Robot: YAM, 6 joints.
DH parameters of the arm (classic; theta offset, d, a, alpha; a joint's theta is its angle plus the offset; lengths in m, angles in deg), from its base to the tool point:
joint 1: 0 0.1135 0.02 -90
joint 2: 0 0 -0.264 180
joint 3: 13.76 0 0.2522 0
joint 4: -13.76 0 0.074 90
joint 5: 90 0 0 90
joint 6: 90 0.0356 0 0
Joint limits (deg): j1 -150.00..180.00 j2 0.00..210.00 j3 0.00..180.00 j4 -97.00..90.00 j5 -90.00..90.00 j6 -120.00..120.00
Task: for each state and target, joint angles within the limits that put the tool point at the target. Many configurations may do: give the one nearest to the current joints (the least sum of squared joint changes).
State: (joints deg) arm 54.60 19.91 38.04 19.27 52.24 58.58
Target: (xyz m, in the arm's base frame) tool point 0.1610 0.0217 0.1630
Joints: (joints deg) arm 17.66 48.57 10.05 11.98 52.31 58.58
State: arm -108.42 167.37 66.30 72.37 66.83 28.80
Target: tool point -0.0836 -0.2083 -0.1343
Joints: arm -103.29 168.14 40.14 71.18 70.06 28.80
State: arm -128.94 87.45 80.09 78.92 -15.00 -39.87
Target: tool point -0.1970 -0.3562 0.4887
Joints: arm -120.14 108.18 101.32 66.90 -13.80 -39.87
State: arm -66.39 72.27 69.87 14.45 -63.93 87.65
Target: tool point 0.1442 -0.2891 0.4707
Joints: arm -68.99 83.77 84.91 17.92 -60.48 87.65
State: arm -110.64 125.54 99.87 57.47 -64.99 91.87
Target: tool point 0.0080 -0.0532 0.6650
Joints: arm -117.58 74.26 119.01 69.28 -63.00 91.87
